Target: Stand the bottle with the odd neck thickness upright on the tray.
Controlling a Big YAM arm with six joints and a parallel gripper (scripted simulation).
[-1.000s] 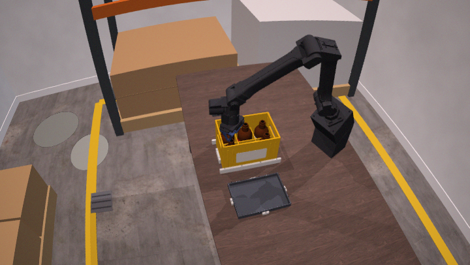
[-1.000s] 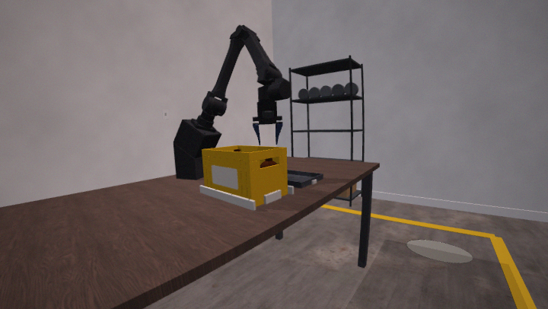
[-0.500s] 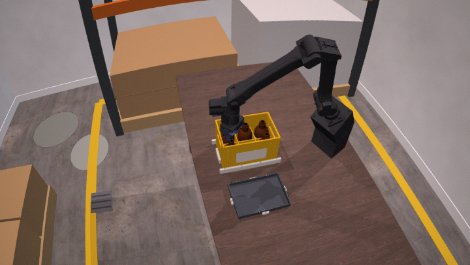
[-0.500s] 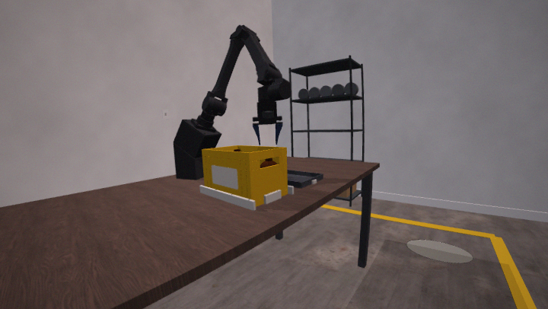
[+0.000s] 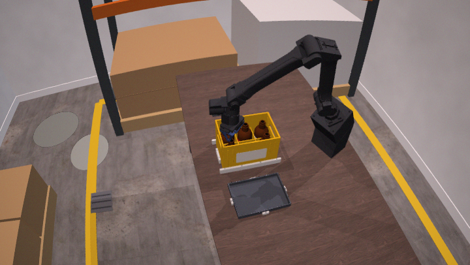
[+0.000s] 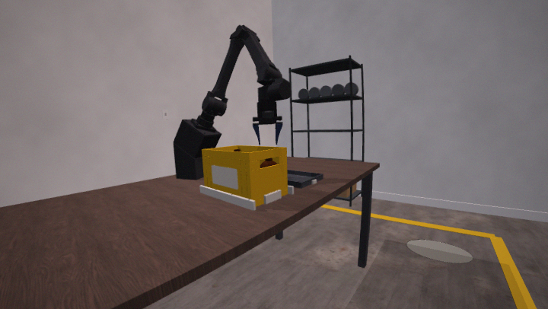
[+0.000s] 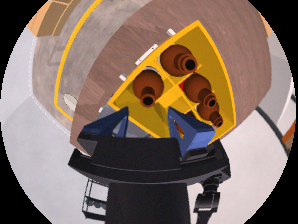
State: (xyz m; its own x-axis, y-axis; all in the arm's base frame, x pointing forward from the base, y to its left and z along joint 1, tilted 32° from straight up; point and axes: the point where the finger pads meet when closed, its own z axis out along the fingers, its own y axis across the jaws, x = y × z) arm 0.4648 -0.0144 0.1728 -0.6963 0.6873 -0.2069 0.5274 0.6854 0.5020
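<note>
Right now the glass bottle is 11 cm below my hand. The rest, counted from my hand: dark tray 21 cm to the left, 18 cm below, 11 cm behind; yellow crate 11 cm below, 8 cm behind, 6 cm to the right.
</note>
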